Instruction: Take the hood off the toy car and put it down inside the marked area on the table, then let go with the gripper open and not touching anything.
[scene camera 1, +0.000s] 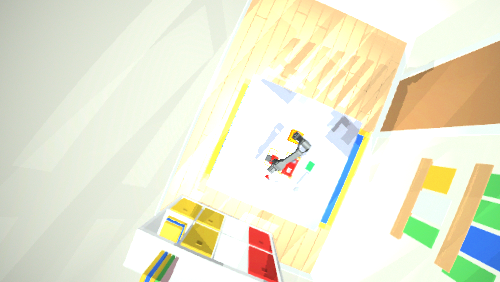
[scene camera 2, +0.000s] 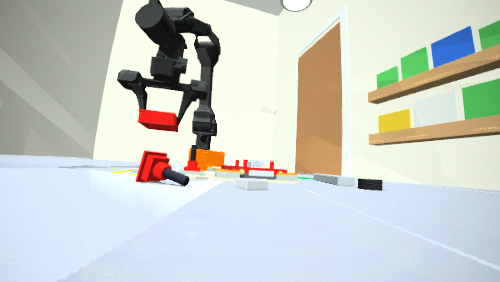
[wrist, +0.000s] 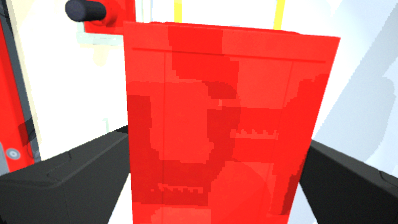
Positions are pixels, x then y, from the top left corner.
Scene:
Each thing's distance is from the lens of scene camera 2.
my gripper (scene camera 2: 160, 122): 47 cm
red hood (scene camera 2: 156, 120): 42 cm

